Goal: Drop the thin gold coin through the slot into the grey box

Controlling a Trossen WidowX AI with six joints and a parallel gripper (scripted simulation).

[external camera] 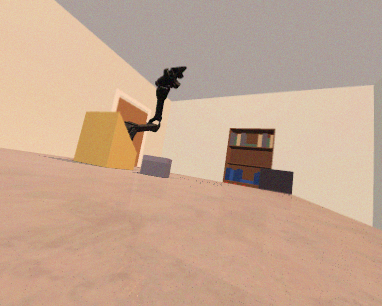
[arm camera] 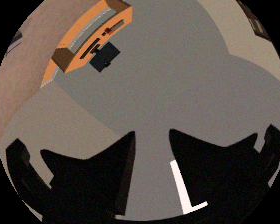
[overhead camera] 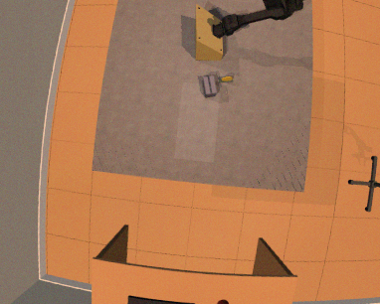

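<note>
The gold coin lies 61 cm below my gripper tip, 10 cm to the right of it and 2 cm ahead of it.
</note>
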